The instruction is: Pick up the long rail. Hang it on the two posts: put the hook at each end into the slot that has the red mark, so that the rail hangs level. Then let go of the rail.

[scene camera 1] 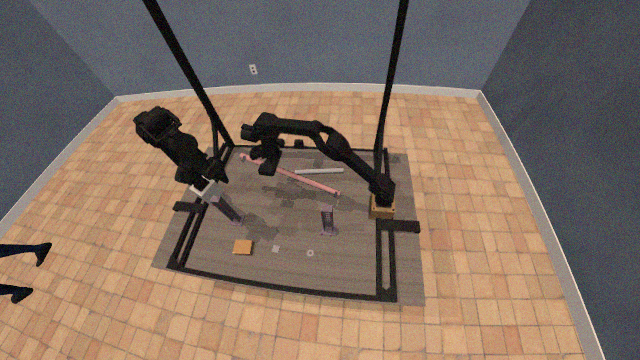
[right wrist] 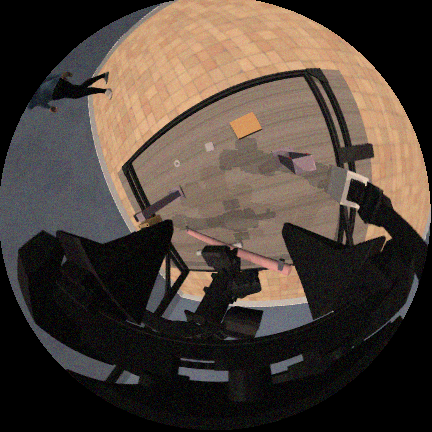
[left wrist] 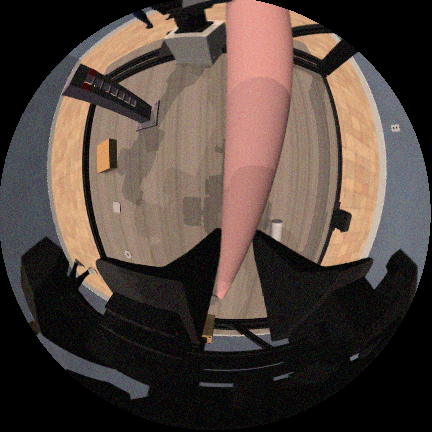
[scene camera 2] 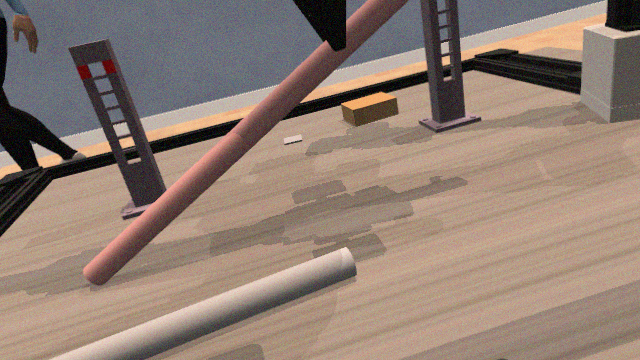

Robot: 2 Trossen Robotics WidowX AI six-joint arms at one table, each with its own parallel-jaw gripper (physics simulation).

Labels:
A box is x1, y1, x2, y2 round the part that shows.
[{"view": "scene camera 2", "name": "orange block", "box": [341, 92, 398, 126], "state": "on the table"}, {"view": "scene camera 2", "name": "white rod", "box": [49, 247, 356, 359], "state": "on the table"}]

